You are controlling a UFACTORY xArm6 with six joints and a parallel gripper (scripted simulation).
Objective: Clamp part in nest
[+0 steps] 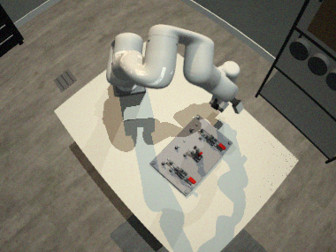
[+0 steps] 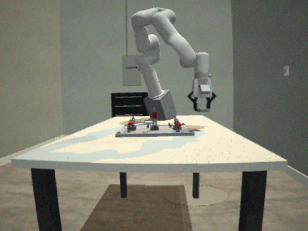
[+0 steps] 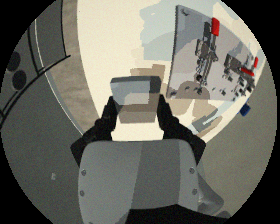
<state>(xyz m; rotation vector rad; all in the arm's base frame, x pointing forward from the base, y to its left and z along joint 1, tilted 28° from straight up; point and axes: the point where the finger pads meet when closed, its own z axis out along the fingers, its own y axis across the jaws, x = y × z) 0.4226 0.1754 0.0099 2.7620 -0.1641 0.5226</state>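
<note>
My hand is 1 cm above the grey block part. Also, from my hand: grey fixture plate 1 cm ahead, 26 cm to the right, 10 cm below.
</note>
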